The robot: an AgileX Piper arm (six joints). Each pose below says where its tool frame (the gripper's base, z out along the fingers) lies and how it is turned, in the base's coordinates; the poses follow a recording.
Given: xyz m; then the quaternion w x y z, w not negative.
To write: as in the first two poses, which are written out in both.
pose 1, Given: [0.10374 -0.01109 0.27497 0.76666 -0.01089 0.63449 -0.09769]
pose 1, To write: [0.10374 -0.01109 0.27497 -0.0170 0.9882 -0.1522 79.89]
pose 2, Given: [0.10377 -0.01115 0.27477 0.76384 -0.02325 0.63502 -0.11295]
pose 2, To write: [0.10377 -0.01115 0.27477 -0.0360 0.9839 -0.1750 80.39]
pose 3, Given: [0.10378 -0.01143 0.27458 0.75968 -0.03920 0.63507 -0.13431]
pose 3, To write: [0.10378 -0.01143 0.27458 -0.0603 0.9766 -0.2065 81.13]
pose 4, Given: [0.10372 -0.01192 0.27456 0.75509 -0.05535 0.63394 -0.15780]
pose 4, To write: [0.10372 -0.01192 0.27456 -0.0844 0.9669 -0.2407 81.93]
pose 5, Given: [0.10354 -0.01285 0.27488 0.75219 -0.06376 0.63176 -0.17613]
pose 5, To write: [0.10354 -0.01285 0.27488 -0.0968 0.9587 -0.2673 82.44]
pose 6, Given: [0.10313 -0.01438 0.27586 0.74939 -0.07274 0.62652 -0.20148]
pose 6, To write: [0.10313 -0.01438 0.27586 -0.1099 0.9462 -0.3043 82.92]
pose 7, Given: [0.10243 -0.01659 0.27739 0.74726 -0.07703 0.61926 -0.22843]
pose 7, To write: [0.10243 -0.01659 0.27739 -0.1159 0.9319 -0.3437 83.29]
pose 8, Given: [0.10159 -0.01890 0.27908 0.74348 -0.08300 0.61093 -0.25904]
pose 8, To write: [0.10159 -0.01890 0.27908 -0.1241 0.9135 -0.3873 83.94]
